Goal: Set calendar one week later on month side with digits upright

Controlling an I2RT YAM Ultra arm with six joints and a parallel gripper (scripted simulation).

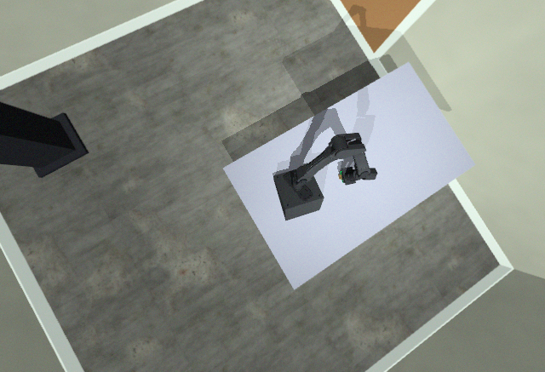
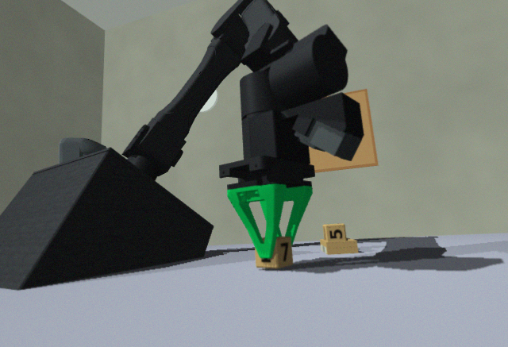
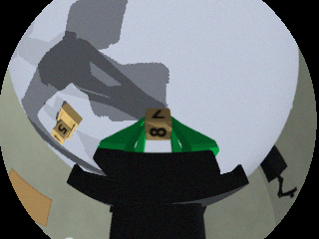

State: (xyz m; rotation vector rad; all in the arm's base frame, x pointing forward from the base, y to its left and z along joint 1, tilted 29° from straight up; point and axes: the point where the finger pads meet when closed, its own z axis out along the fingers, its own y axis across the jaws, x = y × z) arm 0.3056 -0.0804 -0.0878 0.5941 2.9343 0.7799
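The wooden cube lies right at my hand. From my hand the other things lie so: wooden tray: 160 mm to the left, 50 mm ahead, 10 mm below.
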